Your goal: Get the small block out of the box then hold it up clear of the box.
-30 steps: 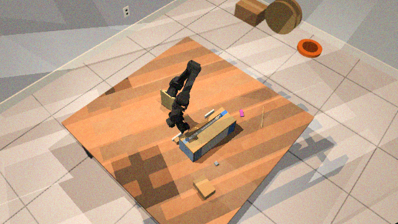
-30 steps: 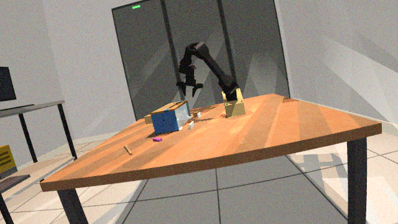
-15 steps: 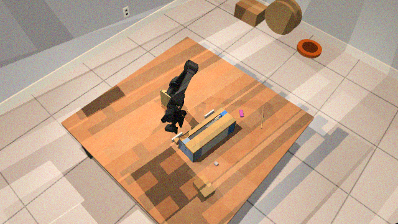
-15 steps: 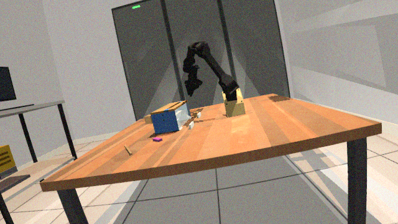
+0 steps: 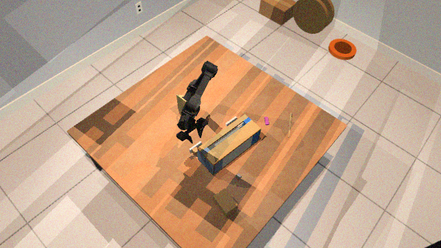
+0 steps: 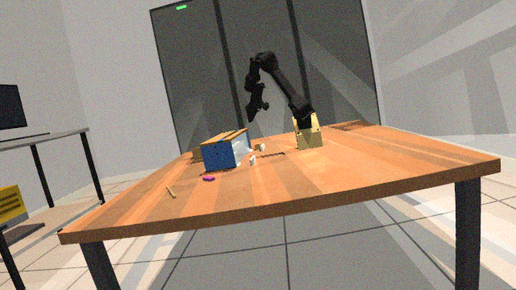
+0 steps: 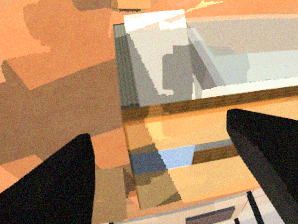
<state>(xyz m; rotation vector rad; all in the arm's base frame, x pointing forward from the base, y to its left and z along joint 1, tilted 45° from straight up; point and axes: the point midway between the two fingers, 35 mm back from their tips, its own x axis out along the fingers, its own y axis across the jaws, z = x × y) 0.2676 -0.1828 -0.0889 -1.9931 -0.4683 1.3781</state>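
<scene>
Right now the tan block is 2 cm behind my gripper tip and 14 cm below it. From my gripper tip the other things lie so: grey cube (28 cm ahead, 7 cm to the left, 15 cm below); then tan box (34 cm ahead, 11 cm to the right, 13 cm below); then thin stick (28 cm ahead, 59 cm to the left, 16 cm below).
</scene>
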